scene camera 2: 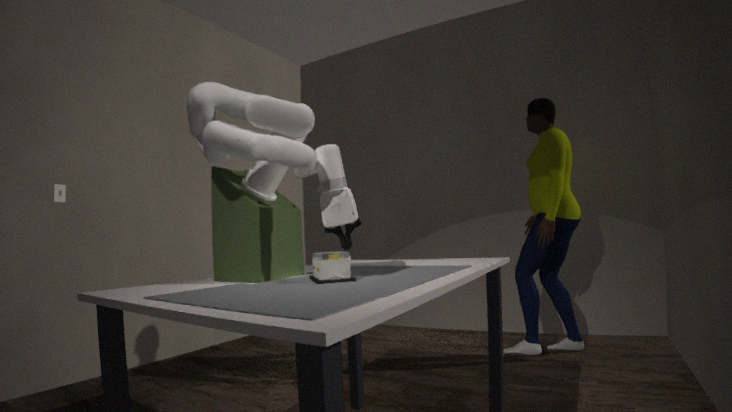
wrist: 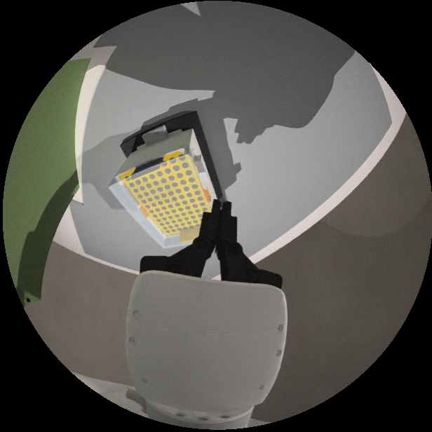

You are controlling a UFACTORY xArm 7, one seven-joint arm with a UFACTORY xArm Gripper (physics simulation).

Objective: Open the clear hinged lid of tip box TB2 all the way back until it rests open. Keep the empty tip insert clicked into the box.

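Places are measured from the arm's base along level axes (x right, y back, z down), in metres.
Pixels of known places: gripper, fingertip midpoint: (scene camera 2: pixel 347 249); arm's base, link origin: (scene camera 2: pixel 258 190).
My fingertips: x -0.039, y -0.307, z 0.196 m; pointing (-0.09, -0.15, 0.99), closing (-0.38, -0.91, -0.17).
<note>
For each thing: its top centre in the pictures, then the offset to it from my fingertips. "spot": a spot on its surface instead. Level surfaces: height alone.
- tip box TB2, top centre: (scene camera 2: pixel 330 252) dy +0.038, dx +0.035, dz +0.006 m
- black base, surface spot: (scene camera 2: pixel 332 279) spot: dy -0.008, dx +0.097, dz +0.074 m
- grey mat, surface height: dz +0.083 m
The tip box TB2 (scene camera 2: pixel 331 269) (wrist: pixel 150 159) stands upright on a black base (scene camera 2: pixel 332 279) (wrist: pixel 209 150) on the table mat. Its clear lid (scene camera 2: pixel 321 255) (wrist: pixel 137 216) lies closed over the top. The yellow tip insert (wrist: pixel 167 197) with rows of holes shows through the lid and sits level in the box. My gripper (scene camera 2: pixel 347 248) (wrist: pixel 219 210) is shut and empty. In the scene view its fingertips are just above the box's right top edge; in the wrist view they are beside the box's right side. Whether they touch the lid cannot be told.
The grey mat (scene camera 2: pixel 245 299) (wrist: pixel 300 165) covers much of the white table (scene camera 2: pixel 327 335). The green robot stand (scene camera 2: pixel 238 240) (wrist: pixel 45 125) is left of the box. A person (scene camera 2: pixel 550 174) in a yellow top stands beyond the table on the right. My arm's shadow falls across the mat.
</note>
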